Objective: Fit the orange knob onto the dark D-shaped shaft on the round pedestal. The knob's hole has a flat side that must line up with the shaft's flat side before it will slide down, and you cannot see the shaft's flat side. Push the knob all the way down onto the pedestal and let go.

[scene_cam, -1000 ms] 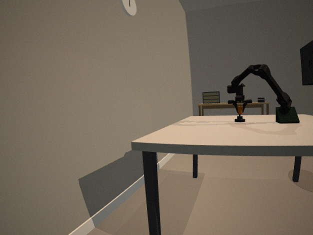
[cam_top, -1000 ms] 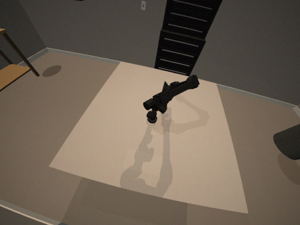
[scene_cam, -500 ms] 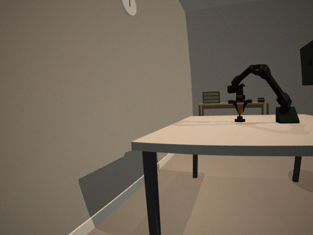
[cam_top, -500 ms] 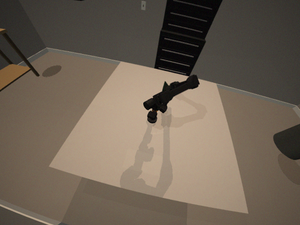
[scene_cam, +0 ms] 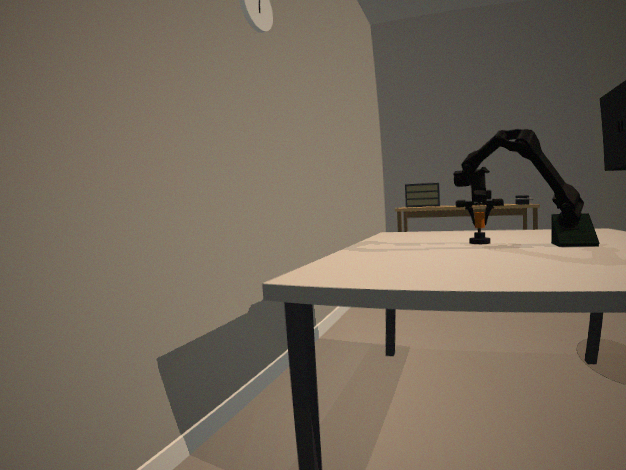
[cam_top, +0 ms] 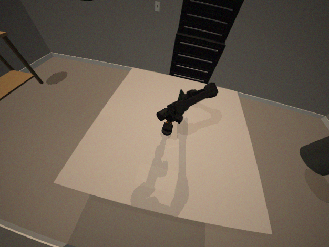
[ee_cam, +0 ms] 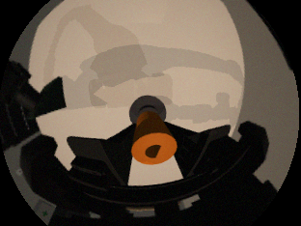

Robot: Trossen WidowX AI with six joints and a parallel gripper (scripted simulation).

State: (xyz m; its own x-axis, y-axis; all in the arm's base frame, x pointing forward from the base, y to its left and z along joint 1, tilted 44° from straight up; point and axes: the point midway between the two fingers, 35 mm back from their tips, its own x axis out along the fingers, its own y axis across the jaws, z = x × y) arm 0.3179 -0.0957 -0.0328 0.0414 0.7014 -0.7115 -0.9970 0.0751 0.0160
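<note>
The orange knob lies 20 mm above my gripper tip. From my gripper tip the other things lie so: dark round pedestal 40 mm below.
</note>
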